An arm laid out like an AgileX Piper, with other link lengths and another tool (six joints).
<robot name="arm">
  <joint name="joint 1" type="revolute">
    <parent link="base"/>
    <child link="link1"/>
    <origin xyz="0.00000 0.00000 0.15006" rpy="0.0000 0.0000 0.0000"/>
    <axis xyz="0 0 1"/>
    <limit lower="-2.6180" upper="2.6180"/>
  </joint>
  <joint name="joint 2" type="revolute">
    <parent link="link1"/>
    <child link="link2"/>
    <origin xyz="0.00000 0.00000 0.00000" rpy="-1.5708 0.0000 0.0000"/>
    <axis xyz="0 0 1"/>
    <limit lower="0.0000" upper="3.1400"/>
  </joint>
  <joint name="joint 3" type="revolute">
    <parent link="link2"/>
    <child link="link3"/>
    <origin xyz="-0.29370 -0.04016 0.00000" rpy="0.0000 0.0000 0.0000"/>
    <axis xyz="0 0 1"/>
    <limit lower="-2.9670" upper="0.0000"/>
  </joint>
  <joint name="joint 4" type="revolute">
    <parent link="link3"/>
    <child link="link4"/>
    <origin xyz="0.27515 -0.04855 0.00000" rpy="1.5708 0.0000 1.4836"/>
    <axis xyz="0 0 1"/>
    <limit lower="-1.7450" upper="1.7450"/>
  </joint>
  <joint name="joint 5" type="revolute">
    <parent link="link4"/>
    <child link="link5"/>
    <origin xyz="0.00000 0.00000 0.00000" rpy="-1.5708 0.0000 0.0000"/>
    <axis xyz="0 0 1"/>
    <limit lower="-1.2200" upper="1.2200"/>
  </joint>
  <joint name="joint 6" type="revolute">
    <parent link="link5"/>
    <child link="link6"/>
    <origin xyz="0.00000 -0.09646 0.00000" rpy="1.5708 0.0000 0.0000"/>
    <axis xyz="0 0 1"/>
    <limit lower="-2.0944" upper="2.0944"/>
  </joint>
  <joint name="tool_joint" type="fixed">
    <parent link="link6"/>
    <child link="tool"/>
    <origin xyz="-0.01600 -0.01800 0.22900" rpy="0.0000 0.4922 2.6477"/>
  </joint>
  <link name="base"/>
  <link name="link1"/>
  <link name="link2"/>
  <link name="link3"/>
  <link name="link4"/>
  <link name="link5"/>
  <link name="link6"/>
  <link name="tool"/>
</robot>
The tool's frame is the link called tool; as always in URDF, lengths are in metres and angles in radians.
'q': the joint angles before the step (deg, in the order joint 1, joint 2, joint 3, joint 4, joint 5, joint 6). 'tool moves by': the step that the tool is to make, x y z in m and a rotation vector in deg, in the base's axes. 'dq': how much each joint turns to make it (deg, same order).
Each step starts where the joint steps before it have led.
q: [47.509 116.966 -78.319 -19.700 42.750 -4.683]
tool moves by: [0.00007 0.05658 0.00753 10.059 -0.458 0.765]
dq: [0.471 0.349 -0.254 7.050 -8.598 -2.366]
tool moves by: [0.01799 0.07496 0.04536 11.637 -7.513 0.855]
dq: [3.256 0.128 -1.366 -5.103 -11.828 8.960]
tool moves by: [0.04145 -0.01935 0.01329 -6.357 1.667 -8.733]
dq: [-0.469 6.927 -18.422 -2.634 19.335 4.599]
